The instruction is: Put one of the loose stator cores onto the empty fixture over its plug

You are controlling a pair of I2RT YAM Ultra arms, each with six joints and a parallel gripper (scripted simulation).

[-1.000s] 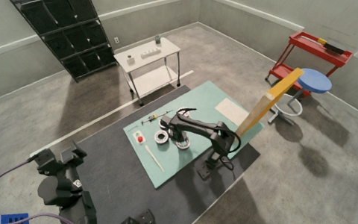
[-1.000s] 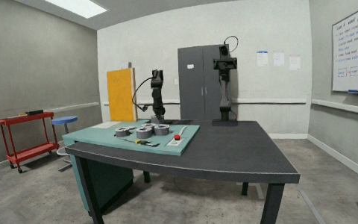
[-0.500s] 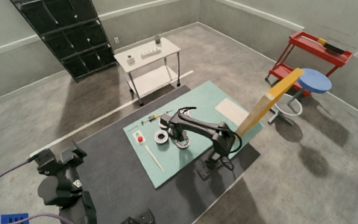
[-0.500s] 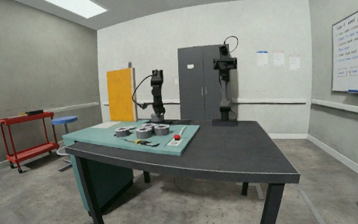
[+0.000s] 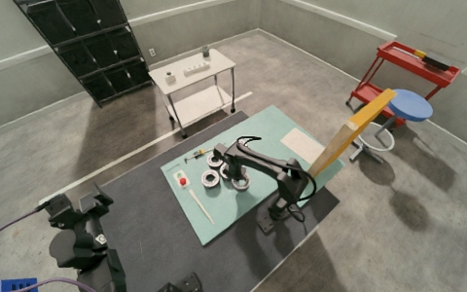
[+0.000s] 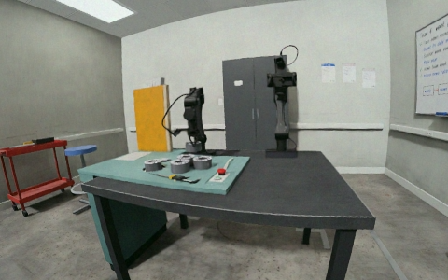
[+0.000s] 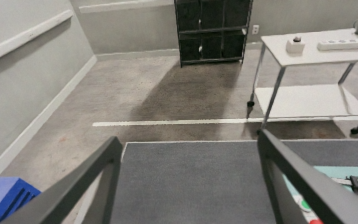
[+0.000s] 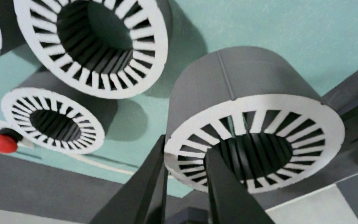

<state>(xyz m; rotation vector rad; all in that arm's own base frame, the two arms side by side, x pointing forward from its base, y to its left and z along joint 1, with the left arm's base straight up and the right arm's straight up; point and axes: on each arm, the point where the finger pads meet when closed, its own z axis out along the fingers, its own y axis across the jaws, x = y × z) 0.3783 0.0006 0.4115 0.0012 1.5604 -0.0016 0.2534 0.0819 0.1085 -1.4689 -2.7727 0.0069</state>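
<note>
Now: right hand 6 cm short of the teal mat, 20 cm to the left of it and 11 cm above it. From my right hand the other things lie so: red button: 19 cm ahead, 23 cm to the left, 9 cm below; then plug: 2 cm ahead, 20 cm to the right, 11 cm below; then button panel: 22 cm ahead, 23 cm to the left, 10 cm below.
</note>
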